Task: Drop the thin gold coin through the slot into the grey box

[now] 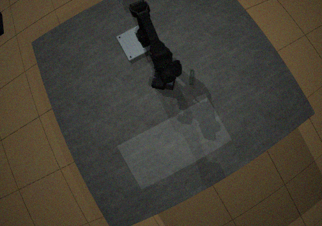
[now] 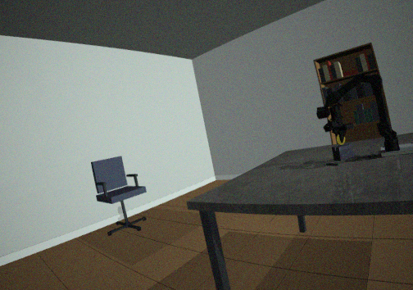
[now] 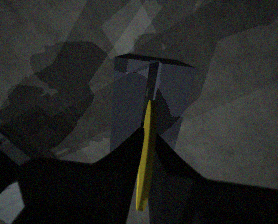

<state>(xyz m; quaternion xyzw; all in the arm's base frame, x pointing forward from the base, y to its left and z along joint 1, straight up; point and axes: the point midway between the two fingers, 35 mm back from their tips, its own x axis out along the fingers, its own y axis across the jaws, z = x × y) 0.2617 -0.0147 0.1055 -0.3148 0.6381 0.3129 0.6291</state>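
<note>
My gripper tip is 2 cm below the gold coin.
</note>
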